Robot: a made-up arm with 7 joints. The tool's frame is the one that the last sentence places.
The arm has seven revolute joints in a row. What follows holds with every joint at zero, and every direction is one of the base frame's.
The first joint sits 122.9 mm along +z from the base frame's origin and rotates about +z.
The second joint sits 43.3 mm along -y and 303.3 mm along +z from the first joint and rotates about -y.
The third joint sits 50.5 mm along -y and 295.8 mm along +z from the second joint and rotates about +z.
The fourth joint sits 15.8 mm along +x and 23.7 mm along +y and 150 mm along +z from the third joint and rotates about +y.
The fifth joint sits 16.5 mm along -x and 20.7 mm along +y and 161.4 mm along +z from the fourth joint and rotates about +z.
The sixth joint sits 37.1 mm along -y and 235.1 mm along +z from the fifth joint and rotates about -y.
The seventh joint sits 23.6 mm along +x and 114.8 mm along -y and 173 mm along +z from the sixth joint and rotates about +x.
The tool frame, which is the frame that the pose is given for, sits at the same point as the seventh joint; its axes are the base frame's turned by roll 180, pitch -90 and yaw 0 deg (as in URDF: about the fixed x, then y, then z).
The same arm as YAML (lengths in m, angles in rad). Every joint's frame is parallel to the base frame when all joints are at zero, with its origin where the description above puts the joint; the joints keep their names.
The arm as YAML. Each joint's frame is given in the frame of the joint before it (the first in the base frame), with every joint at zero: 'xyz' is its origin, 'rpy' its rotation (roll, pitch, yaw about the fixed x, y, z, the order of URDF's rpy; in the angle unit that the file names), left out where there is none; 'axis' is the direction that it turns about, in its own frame. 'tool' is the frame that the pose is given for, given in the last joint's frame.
units:
  length: m
  angle: rad
joints:
  - name: joint 1
    type: revolute
    origin:
      xyz: [0.0, 0.0, 0.1229]
    axis: [0.0, 0.0, 1.0]
  - name: joint 2
    type: revolute
    origin:
      xyz: [0.0, -0.0433, 0.3033]
    axis: [0.0, -1.0, 0.0]
  - name: joint 3
    type: revolute
    origin:
      xyz: [0.0, -0.0505, 0.2958]
    axis: [0.0, 0.0, 1.0]
  - name: joint 4
    type: revolute
    origin:
      xyz: [0.0158, 0.0237, 0.15]
    axis: [0.0, 1.0, 0.0]
  - name: joint 5
    type: revolute
    origin:
      xyz: [-0.0165, 0.0207, 0.1614]
    axis: [0.0, 0.0, 1.0]
  - name: joint 6
    type: revolute
    origin:
      xyz: [0.0, -0.0371, 0.2351]
    axis: [0.0, -1.0, 0.0]
  - name: joint 7
    type: revolute
    origin:
      xyz: [0.0236, -0.1148, 0.173]
    axis: [1.0, 0.0, 0.0]
tool:
  origin:
    xyz: [0.0, 0.0, 0.0]
    rpy: [3.1416, -1.5708, 0.0]

